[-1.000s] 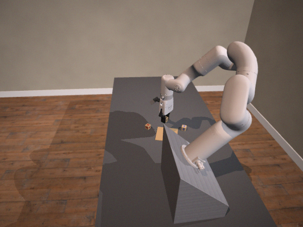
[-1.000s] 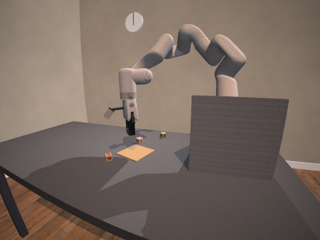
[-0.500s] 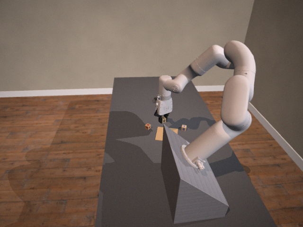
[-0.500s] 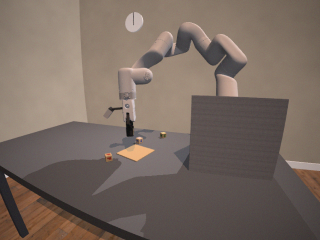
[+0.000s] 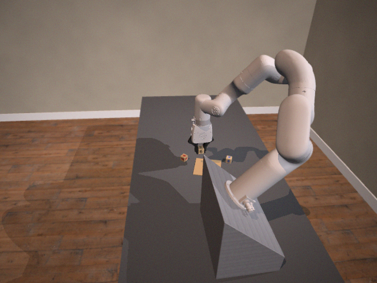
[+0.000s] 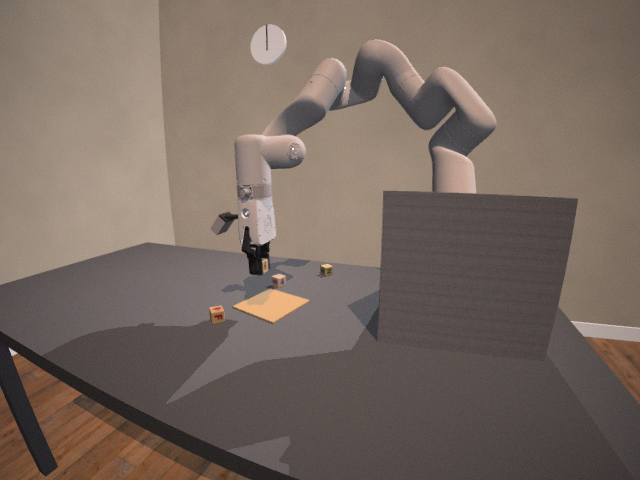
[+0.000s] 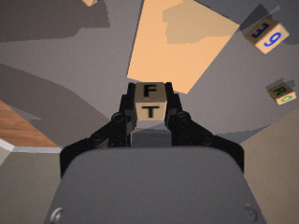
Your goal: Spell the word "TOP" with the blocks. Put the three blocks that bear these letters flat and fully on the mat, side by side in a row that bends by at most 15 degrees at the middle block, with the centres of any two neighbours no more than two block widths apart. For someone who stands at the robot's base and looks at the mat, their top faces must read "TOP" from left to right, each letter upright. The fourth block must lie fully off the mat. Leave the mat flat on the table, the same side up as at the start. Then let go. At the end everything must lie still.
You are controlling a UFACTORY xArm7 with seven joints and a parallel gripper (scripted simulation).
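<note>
Right now the tan mat is 12 cm below my hand, 4 cm to the right of it and 1 cm behind it. Also, from my hand: blue-lettered block (17 cm to the right, 11 cm below, 2 cm ahead).
</note>
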